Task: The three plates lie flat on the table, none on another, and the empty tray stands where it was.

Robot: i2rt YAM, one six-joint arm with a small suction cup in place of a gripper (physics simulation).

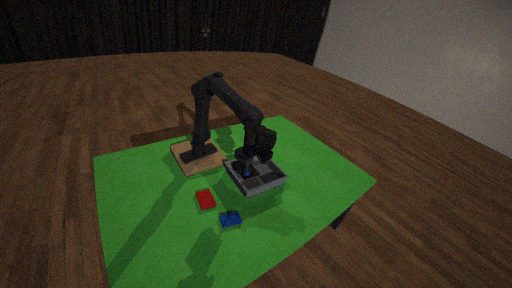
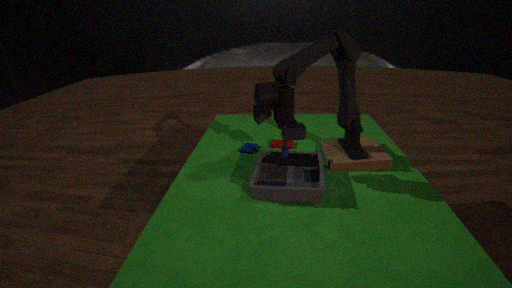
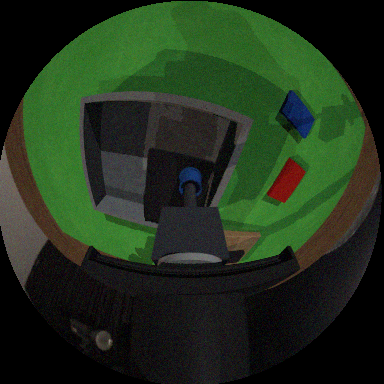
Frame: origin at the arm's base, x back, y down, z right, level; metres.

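Seen in the pictures: hand at its tool point: (image 1: 246,175) (image 2: 284,158) (image 3: 189,173); arm's base at its link origin: (image 1: 198,153) (image 2: 351,148).
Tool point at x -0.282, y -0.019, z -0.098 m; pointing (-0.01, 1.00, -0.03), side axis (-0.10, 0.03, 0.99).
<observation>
Offsets run from my tool point to a thing's top centre. Level surfaces: height alone.
My suction cup (image 1: 246,174) (image 2: 284,153) (image 3: 190,176) sits on a black plate @[dy -0.012, dx +0.031, dz -0.021 m] (image 1: 238,167) (image 2: 290,159) (image 3: 161,186) and holds it level at about rim height over the side of the grey tray @[dy -0.002, dx +0.007, dz -0.069 m] (image 1: 266,186) (image 2: 286,193) (image 3: 161,96) nearest the arm's base. A red plate @[dy +0.038, dx +0.008, dz +0.216 m] (image 1: 205,199) (image 2: 281,143) (image 3: 286,180) lies flat on the green mat @[dy +0.048 m] (image 1: 143,215) beside the tray. A blue plate @[dy +0.039, dx -0.136, dz +0.187 m] (image 1: 230,219) (image 2: 248,147) (image 3: 297,113) lies flat on the mat a little apart from the red one. The rest of the tray shows only its grey floor and shadows.
The arm stands on a wooden base board (image 1: 200,164) (image 2: 358,163) next to the tray. The mat lies on a large wooden table (image 1: 394,125). The mat's corner hangs over a dark gap at the right.
</observation>
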